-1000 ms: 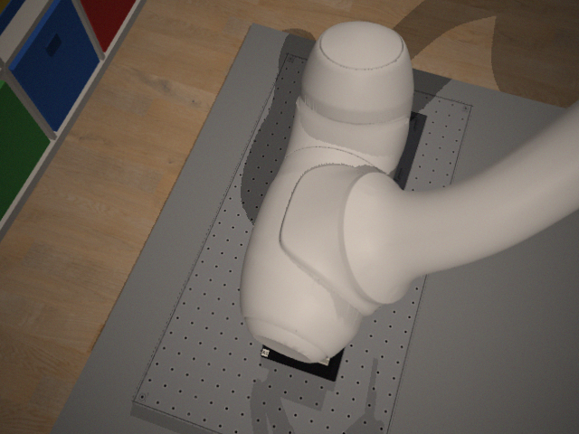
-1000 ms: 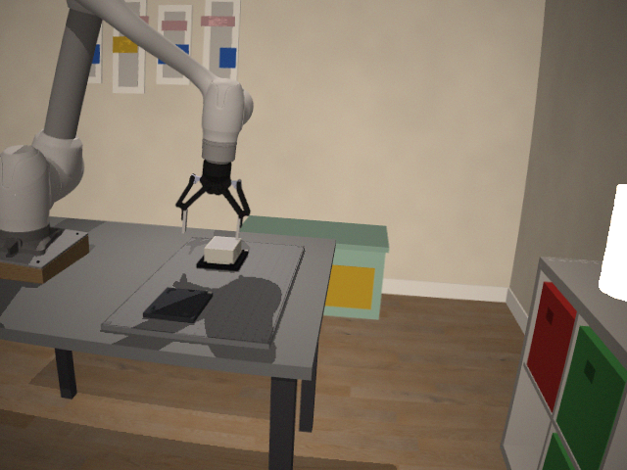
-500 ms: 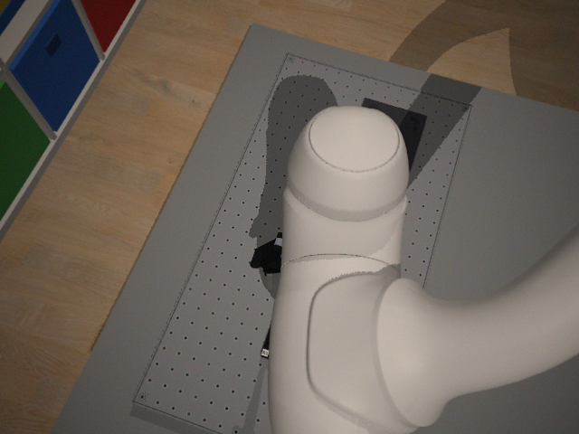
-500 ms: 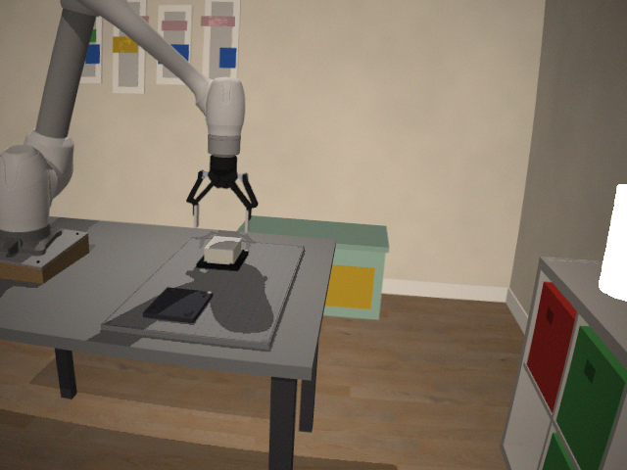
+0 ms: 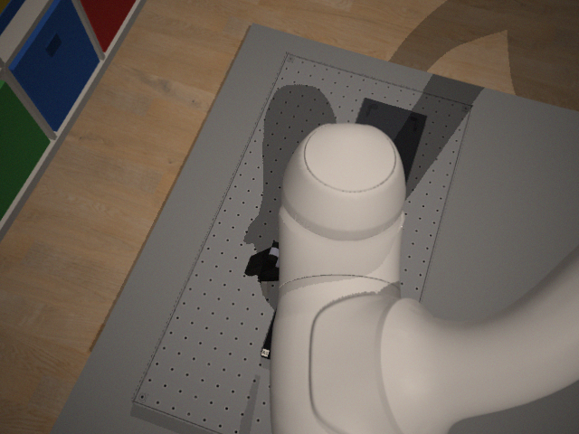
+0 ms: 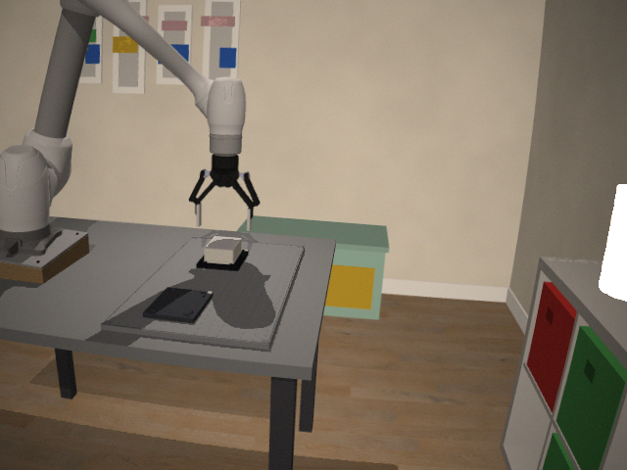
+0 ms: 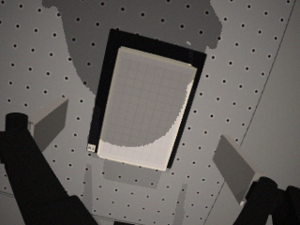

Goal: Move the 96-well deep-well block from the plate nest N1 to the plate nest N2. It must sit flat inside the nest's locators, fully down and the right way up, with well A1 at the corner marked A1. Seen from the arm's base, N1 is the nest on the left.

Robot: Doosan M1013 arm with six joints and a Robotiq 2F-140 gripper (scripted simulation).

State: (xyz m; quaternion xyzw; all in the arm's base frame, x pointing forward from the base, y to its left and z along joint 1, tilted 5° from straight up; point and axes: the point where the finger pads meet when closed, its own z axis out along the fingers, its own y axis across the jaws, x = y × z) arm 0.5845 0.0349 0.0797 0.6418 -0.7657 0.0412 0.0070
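Now: hand 8 cm above the cream 96-well deep-well block. From my hand the other things lie so: black plate nest N1: 10 cm below; plate nest N2: 9 cm behind, 34 cm to the right, 10 cm below.
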